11 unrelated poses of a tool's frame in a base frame.
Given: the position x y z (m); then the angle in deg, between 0 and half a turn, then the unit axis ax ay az.
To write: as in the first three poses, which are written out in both.
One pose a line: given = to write
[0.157 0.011 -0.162 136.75 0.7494 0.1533 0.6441] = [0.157 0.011 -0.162 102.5 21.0 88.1]
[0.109 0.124 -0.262 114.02 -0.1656 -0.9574 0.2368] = [0.109 0.124 -0.262 -18.9 -109.2 27.0]
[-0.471 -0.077 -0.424 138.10 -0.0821 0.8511 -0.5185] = [-0.471 -0.077 -0.424 -11.3 117.5 -71.6]
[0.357 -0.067 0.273 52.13 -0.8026 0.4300 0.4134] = [0.357 -0.067 0.273 -41.8 22.4 21.6]
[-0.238 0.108 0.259 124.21 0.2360 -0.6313 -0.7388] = [-0.238 0.108 0.259 29.3 -78.4 -91.8]
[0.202 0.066 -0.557 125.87 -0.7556 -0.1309 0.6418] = [0.202 0.066 -0.557 -95.1 -16.5 80.8]
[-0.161 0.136 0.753 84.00 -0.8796 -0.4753 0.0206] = [-0.161 0.136 0.753 -73.9 -39.9 1.7]
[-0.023 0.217 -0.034 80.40 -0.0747 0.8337 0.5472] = [-0.023 0.217 -0.034 -6.0 67.0 44.0]
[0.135 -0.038 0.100 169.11 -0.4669 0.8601 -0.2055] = [0.135 -0.038 0.100 -79.0 145.5 -34.8]
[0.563 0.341 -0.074 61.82 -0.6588 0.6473 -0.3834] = [0.563 0.341 -0.074 -40.7 40.0 -23.7]
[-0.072 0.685 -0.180 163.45 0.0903 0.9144 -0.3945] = [-0.072 0.685 -0.180 14.8 149.5 -64.5]
